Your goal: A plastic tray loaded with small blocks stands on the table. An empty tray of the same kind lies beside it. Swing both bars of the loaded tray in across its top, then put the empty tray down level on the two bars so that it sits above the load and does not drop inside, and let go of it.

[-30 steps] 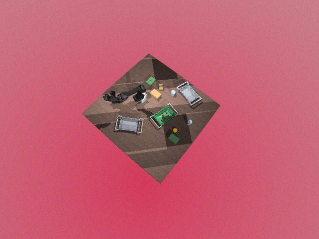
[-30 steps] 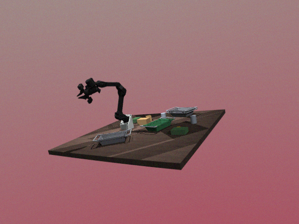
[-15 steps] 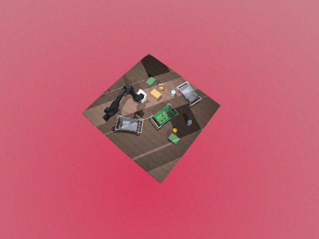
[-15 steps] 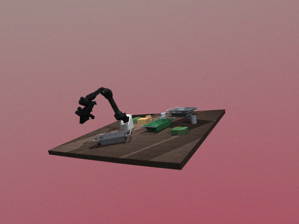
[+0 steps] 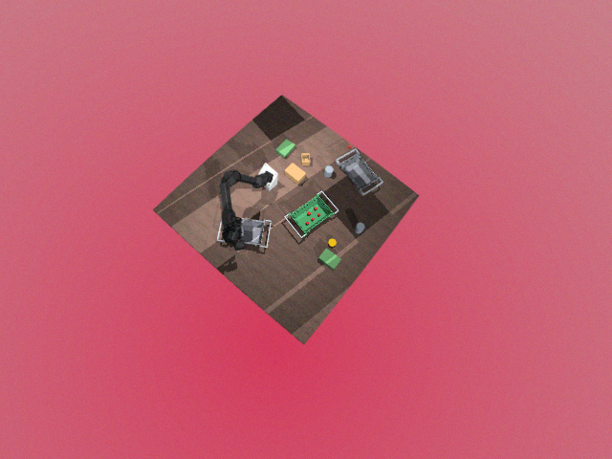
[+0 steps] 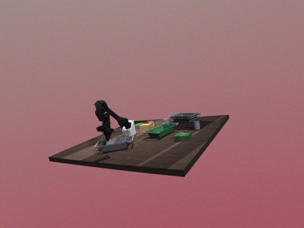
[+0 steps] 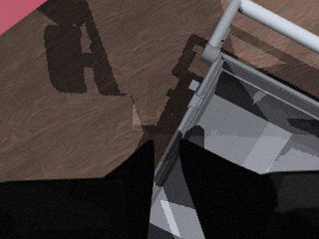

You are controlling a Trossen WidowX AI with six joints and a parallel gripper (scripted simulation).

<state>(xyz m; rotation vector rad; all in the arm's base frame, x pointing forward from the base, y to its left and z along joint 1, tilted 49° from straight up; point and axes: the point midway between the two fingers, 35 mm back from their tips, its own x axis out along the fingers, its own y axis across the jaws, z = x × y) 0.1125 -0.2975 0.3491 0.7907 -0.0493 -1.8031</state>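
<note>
My gripper tip is now 9 cm to the right of the grey tray, 5 cm above it and 1 cm past it. Also, from my gripper tip: brown crate: 76 cm to the left, 8 cm below, 1 cm behind; then yellow disc: 47 cm ahead, 38 cm to the left, 8 cm below.
</note>
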